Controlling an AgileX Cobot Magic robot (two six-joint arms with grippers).
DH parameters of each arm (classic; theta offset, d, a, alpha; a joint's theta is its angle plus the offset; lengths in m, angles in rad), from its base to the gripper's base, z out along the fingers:
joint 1: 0 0.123 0 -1.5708
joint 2: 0.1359 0 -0.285 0
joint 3: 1.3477 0 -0.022 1.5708
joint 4: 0 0.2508 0 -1.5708
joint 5: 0 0 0.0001 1.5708
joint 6: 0 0.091 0 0
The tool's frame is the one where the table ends.
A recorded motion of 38 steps. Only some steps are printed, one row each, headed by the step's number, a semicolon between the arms.
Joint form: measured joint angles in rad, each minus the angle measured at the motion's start. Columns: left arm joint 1, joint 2, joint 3, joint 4, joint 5, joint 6; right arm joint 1, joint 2, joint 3, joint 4, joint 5, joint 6.
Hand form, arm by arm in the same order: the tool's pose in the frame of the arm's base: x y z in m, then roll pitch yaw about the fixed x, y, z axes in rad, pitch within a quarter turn. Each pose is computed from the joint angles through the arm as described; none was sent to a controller.
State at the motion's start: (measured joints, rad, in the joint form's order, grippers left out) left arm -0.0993 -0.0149 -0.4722 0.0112 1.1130 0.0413; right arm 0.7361 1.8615 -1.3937 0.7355 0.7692 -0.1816
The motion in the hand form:
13: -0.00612 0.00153 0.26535 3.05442 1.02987 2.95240; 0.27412 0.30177 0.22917 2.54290 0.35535 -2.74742
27: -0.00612 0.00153 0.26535 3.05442 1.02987 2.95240; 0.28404 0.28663 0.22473 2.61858 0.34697 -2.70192
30: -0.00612 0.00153 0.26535 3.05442 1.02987 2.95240; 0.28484 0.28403 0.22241 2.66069 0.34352 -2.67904
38: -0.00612 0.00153 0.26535 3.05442 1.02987 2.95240; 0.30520 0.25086 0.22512 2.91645 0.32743 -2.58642
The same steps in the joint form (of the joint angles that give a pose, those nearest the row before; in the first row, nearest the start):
13: 0.0000 0.0000 0.0000 0.0000 0.0000 0.0000; 0.0000 0.0278 0.0000 -0.0470 -0.0160 -0.0024
27: 0.0000 0.0000 0.0000 0.0000 0.0000 0.0000; -0.0383 0.0299 0.0000 -0.1247 0.0217 -0.0099
30: 0.0000 0.0000 0.0000 0.0000 0.0000 0.0000; -0.0383 0.0313 0.0000 -0.1748 0.0275 0.0075
38: 0.0000 0.0000 0.0000 0.0000 0.0000 0.0000; -0.0931 0.0196 -0.0271 -0.4775 0.0999 0.0977

